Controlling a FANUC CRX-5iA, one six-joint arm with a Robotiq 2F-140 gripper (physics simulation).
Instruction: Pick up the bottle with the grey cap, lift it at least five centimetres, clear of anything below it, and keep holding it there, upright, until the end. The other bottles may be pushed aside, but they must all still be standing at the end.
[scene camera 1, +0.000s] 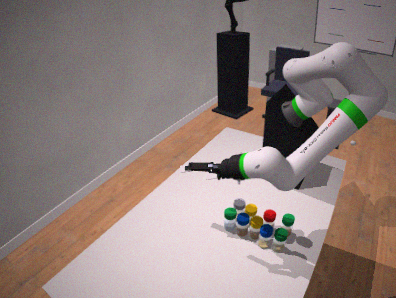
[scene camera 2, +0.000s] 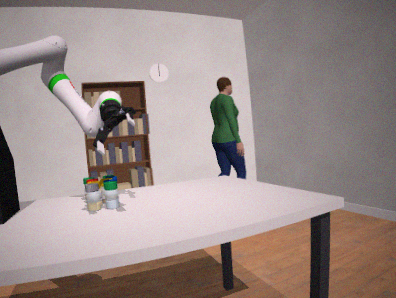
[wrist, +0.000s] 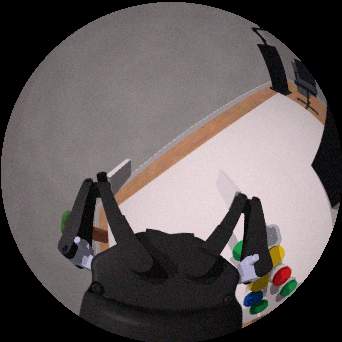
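Seen in the pictures: gripper, fingertip midpoint: (scene camera 1: 193, 172) (scene camera 2: 116, 137) (wrist: 173, 171); arm's base at its link origin: (scene camera 1: 291, 115).
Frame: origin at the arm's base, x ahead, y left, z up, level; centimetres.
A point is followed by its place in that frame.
Observation:
The bottle with the grey cap (scene camera 1: 239, 204) {z -25.4, x 48.8, y 1.6 cm} (scene camera 2: 93, 196) {z -29.9, x 48.1, y -1.8 cm} (wrist: 272, 235) {z -25.4, x 47.0, y 1.3 cm} stands upright at a corner of a tight group of bottles. Beside it stand a green-capped bottle (scene camera 1: 230, 214) {z -25.4, x 56.3, y 2.2 cm} (scene camera 2: 110, 192) {z -29.1, x 54.8, y -1.3 cm} (wrist: 238, 250) {z -25.4, x 55.9, y 0.7 cm} and a yellow-capped bottle (scene camera 1: 251, 209) {z -25.4, x 48.2, y 7.7 cm} (wrist: 276, 256) {z -25.4, x 47.0, y 7.5 cm}. A blue-capped bottle (scene camera 1: 243, 219) {z -25.4, x 55.3, y 8.3 cm} is also close; its cap is hidden behind a finger in the wrist view. My gripper (scene camera 1: 187, 168) {z -8.6, x 59.9, y -14.7 cm} (scene camera 2: 116, 133) {z -8.6, x 59.9, y -14.7 cm} (wrist: 173, 171) {z -8.6, x 59.9, y -14.7 cm} is open and empty, well above the table and off to one side of the group. Its fingers point roughly sideways, not straight down.
Other upright bottles have a red cap (scene camera 1: 269, 215) {z -25.4, x 46.5, y 16.0 cm} (wrist: 282, 276), a yellow cap (scene camera 1: 256, 222) {z -25.4, x 53.3, y 13.7 cm} (wrist: 259, 283) {z -25.4, x 52.0, y 13.3 cm}, a blue cap (scene camera 1: 266, 230) {z -25.4, x 54.6, y 19.5 cm} (wrist: 253, 299) and green caps. They stand on the white table (scene camera 1: 150, 235) {z -35.9, x 82.0, y -23.2 cm} (scene camera 2: 225, 215) {z -35.9, x 91.3, y -29.2 cm} (wrist: 265, 145) {z -35.9, x 29.7, y -28.0 cm}. A black pedestal (scene camera 1: 233, 75) stands beyond it.

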